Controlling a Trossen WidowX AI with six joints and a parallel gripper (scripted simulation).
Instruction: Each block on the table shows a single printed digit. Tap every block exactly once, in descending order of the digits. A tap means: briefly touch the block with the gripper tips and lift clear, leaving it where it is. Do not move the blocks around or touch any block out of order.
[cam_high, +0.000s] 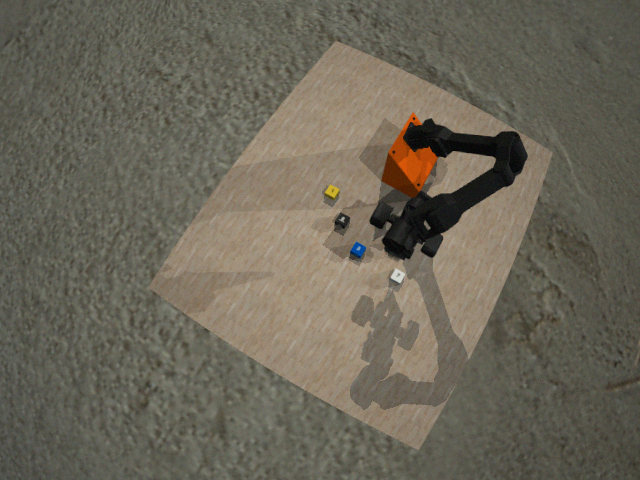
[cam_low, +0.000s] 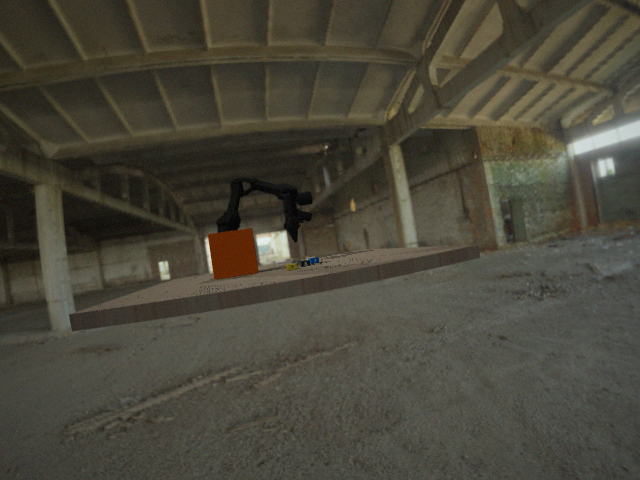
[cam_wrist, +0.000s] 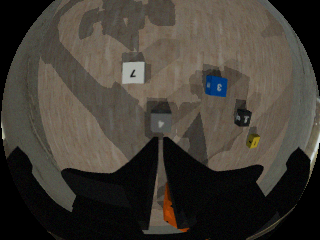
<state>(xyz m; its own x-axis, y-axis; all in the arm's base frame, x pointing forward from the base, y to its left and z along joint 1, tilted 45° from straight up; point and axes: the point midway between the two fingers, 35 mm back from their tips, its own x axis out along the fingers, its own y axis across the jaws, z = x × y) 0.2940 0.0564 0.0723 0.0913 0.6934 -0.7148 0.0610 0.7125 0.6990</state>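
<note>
The grey block lies 10 mm behind my gripper tip and 90 mm below it. The rest, counted from my gripper tip: blue block: 40 mm ahead, 100 mm to the right, 90 mm below; black block: 20 mm behind, 180 mm to the right, 90 mm below; white block: 60 mm ahead, 30 mm to the left, 90 mm below.
</note>
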